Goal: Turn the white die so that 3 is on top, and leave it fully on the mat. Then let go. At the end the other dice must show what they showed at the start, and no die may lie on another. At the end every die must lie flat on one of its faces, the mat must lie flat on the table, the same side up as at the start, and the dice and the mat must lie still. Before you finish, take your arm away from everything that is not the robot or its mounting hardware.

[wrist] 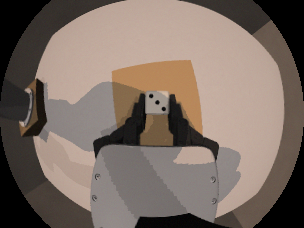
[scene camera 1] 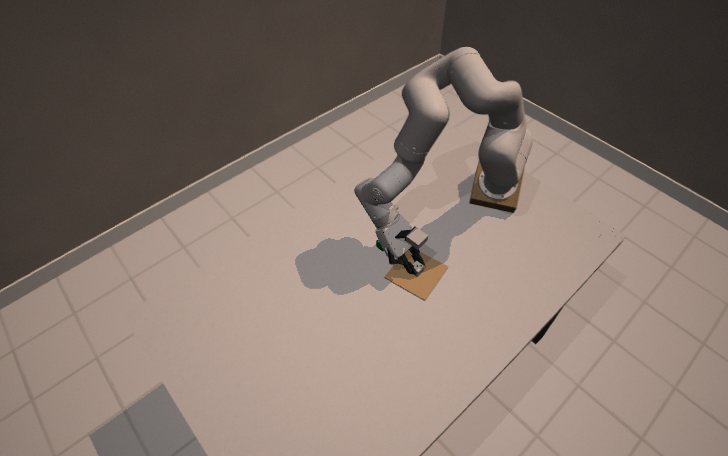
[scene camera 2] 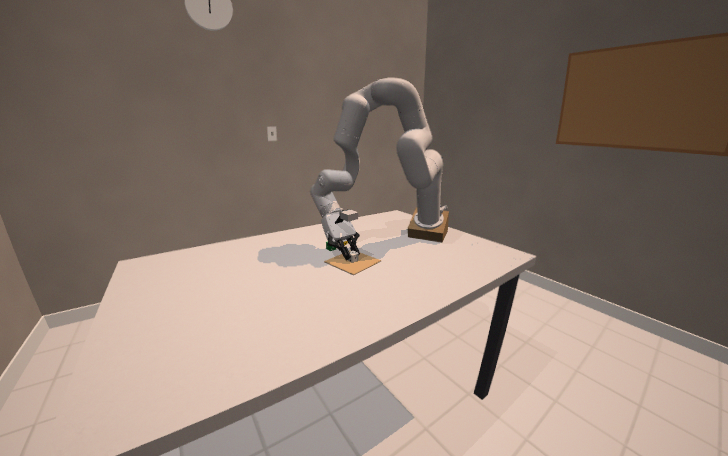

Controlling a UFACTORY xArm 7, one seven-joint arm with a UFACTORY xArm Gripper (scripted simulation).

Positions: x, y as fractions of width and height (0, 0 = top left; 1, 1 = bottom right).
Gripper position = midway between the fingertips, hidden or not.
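Observation:
Wrist view: gripper (wrist: 0.52, 0.45), mat (wrist: 0.58, 0.34). Scene camera 1: mat (scene camera 1: 0.58, 0.63).

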